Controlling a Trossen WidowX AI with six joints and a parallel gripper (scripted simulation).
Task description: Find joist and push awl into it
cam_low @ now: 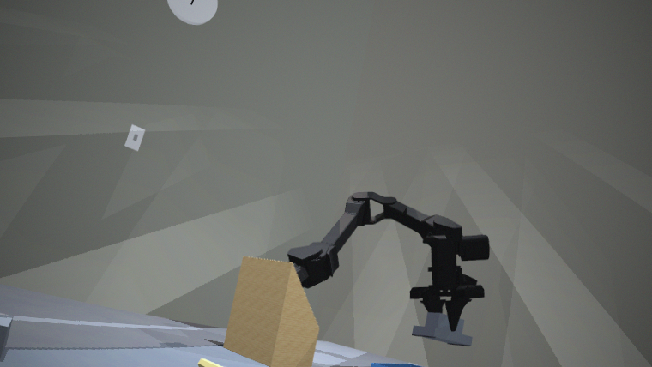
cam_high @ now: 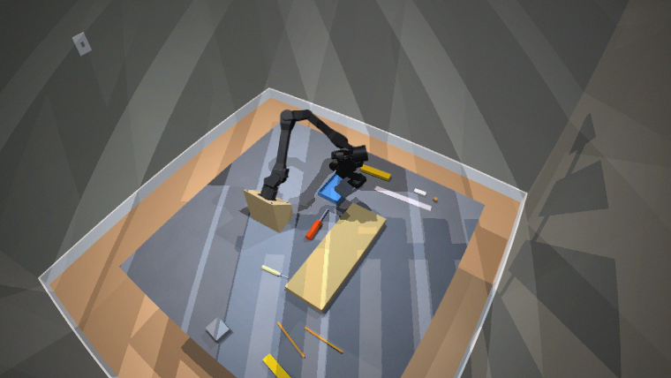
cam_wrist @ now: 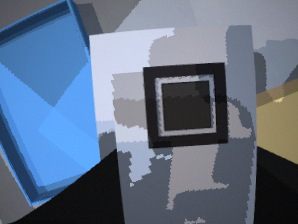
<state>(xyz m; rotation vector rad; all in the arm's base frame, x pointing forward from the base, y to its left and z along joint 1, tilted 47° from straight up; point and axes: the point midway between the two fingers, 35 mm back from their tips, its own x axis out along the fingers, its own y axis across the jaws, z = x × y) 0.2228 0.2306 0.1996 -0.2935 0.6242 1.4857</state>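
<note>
The blue tray lies 10 cm behind my gripper tip, 3 cm to the left of it and 12 cm below it. From my gripper tip the other things lie so: white piece 25 cm ahead, 26 cm to the left, 12 cm below; orange bead 34 cm ahead, 26 cm to the left, 12 cm below; grey stud finder 1 cm to the left, 2 cm above.
</note>
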